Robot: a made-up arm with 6 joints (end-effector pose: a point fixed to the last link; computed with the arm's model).
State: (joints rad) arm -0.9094 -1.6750 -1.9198 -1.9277 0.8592 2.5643
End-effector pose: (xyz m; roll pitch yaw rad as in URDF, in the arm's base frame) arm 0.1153 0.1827 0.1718 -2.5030 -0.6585 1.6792
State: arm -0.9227 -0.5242 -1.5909 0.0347 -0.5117 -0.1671
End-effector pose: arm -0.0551 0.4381 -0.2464 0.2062 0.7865 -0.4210
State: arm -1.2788 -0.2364 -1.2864 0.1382 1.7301 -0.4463
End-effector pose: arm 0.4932 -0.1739 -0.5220 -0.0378 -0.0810 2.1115
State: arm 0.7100 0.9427 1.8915 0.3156 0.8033 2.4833
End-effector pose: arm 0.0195 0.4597 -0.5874 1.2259 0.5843 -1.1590
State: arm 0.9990 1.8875 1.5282 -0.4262 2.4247 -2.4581
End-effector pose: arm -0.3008 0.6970 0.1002 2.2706 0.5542 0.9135
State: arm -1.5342 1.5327 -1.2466 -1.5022 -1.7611 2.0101
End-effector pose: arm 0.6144 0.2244 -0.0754 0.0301 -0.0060 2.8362
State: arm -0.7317 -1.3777 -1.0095 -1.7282 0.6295 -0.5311
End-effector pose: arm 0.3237 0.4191 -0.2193 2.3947 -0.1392 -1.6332
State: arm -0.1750 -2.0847 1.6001 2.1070 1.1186 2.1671
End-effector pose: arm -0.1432 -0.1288 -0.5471 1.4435 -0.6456 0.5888
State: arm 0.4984 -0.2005 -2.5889 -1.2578 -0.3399 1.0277
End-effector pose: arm 0.1447 0.1604 -0.1263 -2.2667 -1.2282 -2.6318
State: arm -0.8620 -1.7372 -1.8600 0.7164 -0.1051 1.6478
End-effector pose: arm -0.0100 0.4621 0.1920 -1.2220 0.7030 -2.3579
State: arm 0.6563 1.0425 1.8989 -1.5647 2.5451 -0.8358
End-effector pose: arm 0.0456 0.4378 0.0649 2.8410 0.9866 2.1437
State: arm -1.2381 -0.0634 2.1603 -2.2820 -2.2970 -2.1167
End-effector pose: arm 0.1412 -0.0730 0.0140 -0.9415 0.1109 2.9959
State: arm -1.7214 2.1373 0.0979 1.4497 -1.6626 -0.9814
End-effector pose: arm 1.1925 0.3241 0.2803 -2.7519 0.4324 2.3568
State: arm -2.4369 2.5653 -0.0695 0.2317 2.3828 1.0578
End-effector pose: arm 0.7288 0.4357 0.7404 2.6719 0.2781 -0.7676
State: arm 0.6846 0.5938 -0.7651 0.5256 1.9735 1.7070
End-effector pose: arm -0.4294 -0.3502 -0.5323 0.9047 0.9748 1.9227
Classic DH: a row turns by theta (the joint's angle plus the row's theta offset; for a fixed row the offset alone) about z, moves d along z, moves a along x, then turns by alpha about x. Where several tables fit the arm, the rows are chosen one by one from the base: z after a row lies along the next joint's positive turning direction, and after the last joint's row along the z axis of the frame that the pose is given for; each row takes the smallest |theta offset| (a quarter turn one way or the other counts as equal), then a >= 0, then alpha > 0; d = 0 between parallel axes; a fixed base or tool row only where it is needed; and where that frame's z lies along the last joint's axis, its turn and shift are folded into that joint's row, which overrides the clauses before.
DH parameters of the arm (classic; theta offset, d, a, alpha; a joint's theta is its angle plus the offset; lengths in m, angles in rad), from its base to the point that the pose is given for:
base (fixed): 0 0.1235 0 -1.5708
joint 1: 0 0.0187 -0.0383 1.5708
joint 2: 0 -0.4326 0.0852 1.5708
joint 3: -1.5708 0.0542 0.3708 1.5708
joint 4: -1.5708 -0.0445 0.1038 1.5708
joint 5: 1.3741 0 0.327 3.1416
joint 6: -1.3253 0 0.0542 3.1416
tool (fixed): 2.013 -0.1707 0 0

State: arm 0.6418 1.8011 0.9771 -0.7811 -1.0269 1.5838
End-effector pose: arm -0.7225 0.1049 -0.0655 -2.3204 1.3148 -2.7359
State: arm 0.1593 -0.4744 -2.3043 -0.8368 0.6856 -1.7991
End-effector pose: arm -0.1434 0.1404 0.1974 2.0522 -0.1295 -0.0324
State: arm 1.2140 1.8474 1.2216 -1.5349 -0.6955 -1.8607
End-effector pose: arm -0.6001 0.0784 0.1005 -2.7099 -0.0828 -0.7918
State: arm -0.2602 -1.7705 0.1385 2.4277 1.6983 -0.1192
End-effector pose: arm 0.0710 -0.1518 -0.3860 2.9312 0.9566 2.6011
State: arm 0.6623 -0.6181 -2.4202 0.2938 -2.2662 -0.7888
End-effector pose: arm -0.3425 0.4891 0.2332 -2.9900 -0.0600 -2.1295
